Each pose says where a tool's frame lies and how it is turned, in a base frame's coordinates. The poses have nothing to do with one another.
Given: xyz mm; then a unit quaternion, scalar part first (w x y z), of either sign.
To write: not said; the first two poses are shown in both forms.
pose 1, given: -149.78 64.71 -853.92 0.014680 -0.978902 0.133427 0.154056
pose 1, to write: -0.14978 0.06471 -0.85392 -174.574 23.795 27.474
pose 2, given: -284.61 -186.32 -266.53 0.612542 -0.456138 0.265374 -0.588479
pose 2, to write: -0.28461 -0.18632 -0.26653 -60.277 35.068 -77.765
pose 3, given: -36.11 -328.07 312.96 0.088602 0.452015 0.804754 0.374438
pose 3, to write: -0.03611 -0.32807 0.31296 77.070 137.214 63.843
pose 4, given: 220.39 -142.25 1.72 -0.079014 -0.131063 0.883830 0.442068
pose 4, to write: 0.22039 -0.14225 0.00172 22.474 -151.552 -75.802
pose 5, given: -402.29 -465.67 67.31 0.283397 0.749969 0.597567 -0.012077
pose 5, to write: -0.40229 -0.46567 0.06731 115.016 91.644 -1.852
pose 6, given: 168.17 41.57 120.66 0.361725 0.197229 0.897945 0.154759
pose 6, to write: 0.16817 0.04157 0.12066 29.107 132.520 22.840
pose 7, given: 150.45 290.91 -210.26 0.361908 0.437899 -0.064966 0.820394
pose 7, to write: 0.15045 0.29091 -0.21026 64.620 -9.587 121.064
